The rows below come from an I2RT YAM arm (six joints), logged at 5 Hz.
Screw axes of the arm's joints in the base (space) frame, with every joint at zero. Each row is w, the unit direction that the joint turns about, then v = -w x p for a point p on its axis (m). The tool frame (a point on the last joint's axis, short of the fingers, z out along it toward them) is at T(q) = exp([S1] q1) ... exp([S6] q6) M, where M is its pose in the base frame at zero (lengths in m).
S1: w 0 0 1 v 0.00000 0.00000 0.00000
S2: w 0 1 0 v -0.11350 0.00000 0.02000
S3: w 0 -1 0 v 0.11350 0.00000 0.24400
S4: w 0 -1 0 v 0.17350 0.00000 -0.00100
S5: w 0 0 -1 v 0.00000 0.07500 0.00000
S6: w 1 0 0 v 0.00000 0.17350 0.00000
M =
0 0 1 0.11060
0 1 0 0.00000
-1 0 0 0.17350
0 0 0 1
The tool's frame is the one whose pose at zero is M.
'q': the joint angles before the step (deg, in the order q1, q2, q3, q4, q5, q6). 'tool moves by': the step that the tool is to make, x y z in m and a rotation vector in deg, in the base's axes. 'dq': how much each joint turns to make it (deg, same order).
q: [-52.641 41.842 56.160 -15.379 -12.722 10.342]
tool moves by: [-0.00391 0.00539 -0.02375 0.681 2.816 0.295]
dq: [0.015 -3.351 -5.112 -0.907 -0.203 -1.882]
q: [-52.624 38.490 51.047 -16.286 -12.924 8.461]
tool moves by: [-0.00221 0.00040 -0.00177 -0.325 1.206 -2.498]
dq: [0.027 -0.456 -0.156 -0.974 2.601 -0.994]
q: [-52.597 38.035 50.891 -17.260 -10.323 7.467]
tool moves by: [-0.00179 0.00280 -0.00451 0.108 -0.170 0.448]
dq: [-0.002 -1.203 -1.255 0.100 -0.464 0.169]
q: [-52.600 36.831 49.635 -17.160 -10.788 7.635]
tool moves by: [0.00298 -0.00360 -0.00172 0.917 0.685 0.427]
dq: [-0.040 1.117 0.197 -0.230 -0.467 -0.028]
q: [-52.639 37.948 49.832 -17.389 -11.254 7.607]
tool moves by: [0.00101 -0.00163 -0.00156 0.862 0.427 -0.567]
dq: [0.073 0.457 0.076 -0.515 0.617 0.254]
